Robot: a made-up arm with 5 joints. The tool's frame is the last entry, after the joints.
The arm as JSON. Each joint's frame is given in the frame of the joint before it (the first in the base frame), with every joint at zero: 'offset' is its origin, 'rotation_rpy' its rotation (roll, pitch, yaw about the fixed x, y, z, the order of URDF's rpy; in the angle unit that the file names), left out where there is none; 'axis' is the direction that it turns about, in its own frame. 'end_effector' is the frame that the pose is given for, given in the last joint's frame.
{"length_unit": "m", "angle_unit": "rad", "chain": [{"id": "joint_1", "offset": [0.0, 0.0, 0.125], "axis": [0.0, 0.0, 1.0]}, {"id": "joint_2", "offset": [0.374, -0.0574, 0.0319], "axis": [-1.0, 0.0, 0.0]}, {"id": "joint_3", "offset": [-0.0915, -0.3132, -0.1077], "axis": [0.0, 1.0, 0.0]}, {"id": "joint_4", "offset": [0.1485, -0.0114, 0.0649], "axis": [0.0, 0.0, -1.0]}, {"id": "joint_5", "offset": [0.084, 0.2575, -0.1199], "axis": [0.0, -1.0, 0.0]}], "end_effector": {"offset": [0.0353, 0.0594, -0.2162]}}
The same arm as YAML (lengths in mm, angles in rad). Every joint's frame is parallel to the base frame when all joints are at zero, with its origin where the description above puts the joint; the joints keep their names.
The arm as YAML. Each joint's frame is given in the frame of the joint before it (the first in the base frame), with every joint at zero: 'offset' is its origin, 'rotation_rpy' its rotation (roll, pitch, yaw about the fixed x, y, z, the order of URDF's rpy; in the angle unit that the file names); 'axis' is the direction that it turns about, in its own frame. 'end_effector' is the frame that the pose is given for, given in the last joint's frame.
length_unit: mm
angle_unit: rad
chain:
  - id: joint_1
    offset: [0.0, 0.0, 125.0]
    rotation_rpy: [0.0, 0.0, 0.0]
    axis: [0.0, 0.0, 1.0]
  - id: joint_2
    offset: [374.0, -57.4, 31.9]
    rotation_rpy: [0.0, 0.0, 0.0]
    axis: [-1.0, 0.0, 0.0]
  - id: joint_3
    offset: [-91.5, -313.2, -107.7]
    rotation_rpy: [0.0, 0.0, 0.0]
    axis: [0.0, 1.0, 0.0]
  - id: joint_4
    offset: [148.5, -11.4, 64.9]
    rotation_rpy: [0.0, 0.0, 0.0]
    axis: [0.0, 0.0, -1.0]
  - id: joint_5
    offset: [84.0, 257.5, -119.9]
    rotation_rpy: [0.0, 0.0, 0.0]
    axis: [0.0, -1.0, 0.0]
end_effector:
  offset: [35.3, 59.4, -216.2]
  rotation_rpy: [0.0, 0.0, 0.0]

